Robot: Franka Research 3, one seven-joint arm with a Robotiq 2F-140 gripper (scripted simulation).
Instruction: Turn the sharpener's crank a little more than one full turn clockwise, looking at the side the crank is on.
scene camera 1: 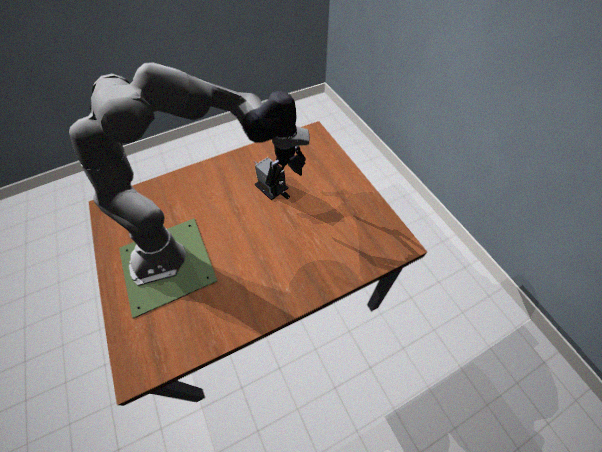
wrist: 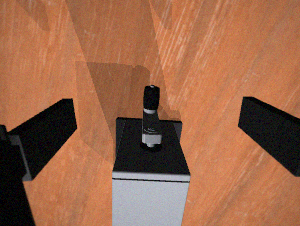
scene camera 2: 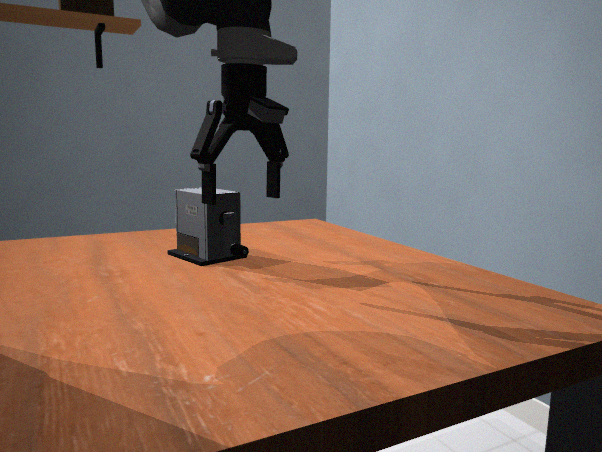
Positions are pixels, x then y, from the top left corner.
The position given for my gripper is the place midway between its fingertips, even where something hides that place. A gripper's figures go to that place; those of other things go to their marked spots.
My gripper (wrist: 158, 112) is 0.15 m from the lens. A crank (wrist: 152, 133) is 0.19 m from the lens.
